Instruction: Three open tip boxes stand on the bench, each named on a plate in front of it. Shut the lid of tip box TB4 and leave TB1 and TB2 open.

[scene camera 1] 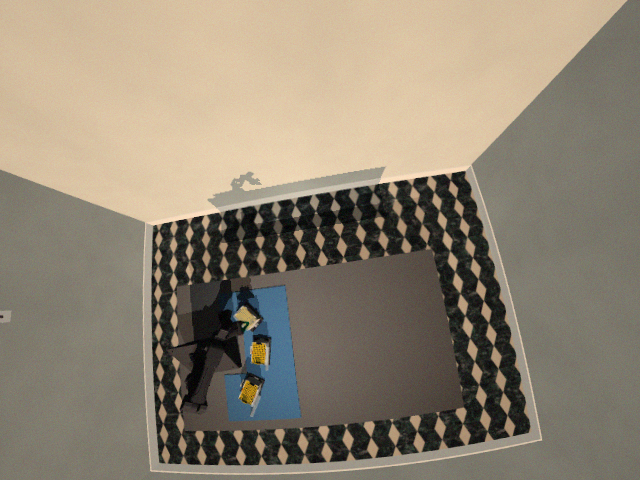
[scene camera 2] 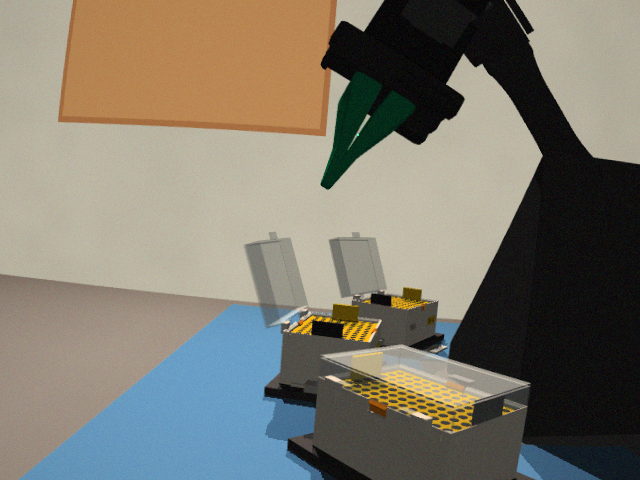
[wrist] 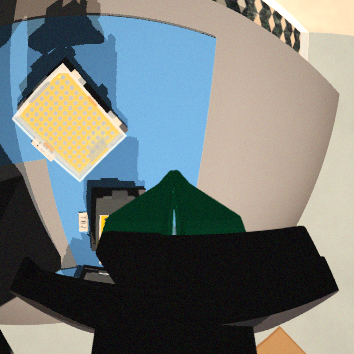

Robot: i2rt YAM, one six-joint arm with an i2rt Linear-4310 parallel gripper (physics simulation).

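Where they show: gripper, fingertip midpoint: (scene camera 1: 248,323) (scene camera 2: 325,186) (wrist: 173,177); arm's base at its link origin: (scene camera 1: 200,362) (scene camera 2: 631,288).
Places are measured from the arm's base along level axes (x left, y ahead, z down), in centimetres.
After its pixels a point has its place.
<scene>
The nearest tip box in scene camera 2 (scene camera 1: 247,316) @(x 25.9, y 27.4, z 4.6 cm) (scene camera 2: 413,444) @(x 30.3, y 25.9, z 7.9 cm) (wrist: 67,122) @(x 25.3, y 25.3, z 4.6 cm) has its clear lid lying level over the yellow rack, down on the rim. I cannot read its plate. The middle box (scene camera 1: 259,352) (scene camera 2: 330,356) has its lid (scene camera 2: 276,279) @(x 3.1, y 40.5, z 2.2 cm) standing up; its plate (wrist: 83,221) @(x 5.2, y 26.8, z 12.2 cm) seems to read TB2. The farthest box (scene camera 1: 250,391) (scene camera 2: 395,322) @(x -11.1, y 26.8, z 8.3 cm) also has its lid (scene camera 2: 357,266) @(x -21.2, y 33.2, z 2.2 cm) up; its plate is unreadable. My gripper (scene camera 1: 244,324) @(x 23.7, y 33.3, z -7.3 cm) (scene camera 2: 326,186) @(x 23.7, y 33.3, z -7.3 cm) (wrist: 173,177) @(x 23.7, y 33.3, z -7.3 cm) is shut and empty, its green fingertips together, well above the boxes and touching none.
The boxes stand in a row on a blue mat (scene camera 1: 283,361) @(x -1.5, y 46.4, z 12.3 cm) (scene camera 2: 170,403) @(x 18.0, y 46.2, z 12.4 cm) (wrist: 165,100) @(x 28.7, y 40.7, z 12.4 cm) on the grey bench (scene camera 1: 372,330) @(x 15.0, y 99.6, z 12.7 cm). The two raised lids stick up below the gripper's height. The dark arm (scene camera 1: 204,369) @(x 8.1, y 25.0, z -34.4 cm) stands beside the row. An orange board (scene camera 2: 196,62) hangs on the wall.
</scene>
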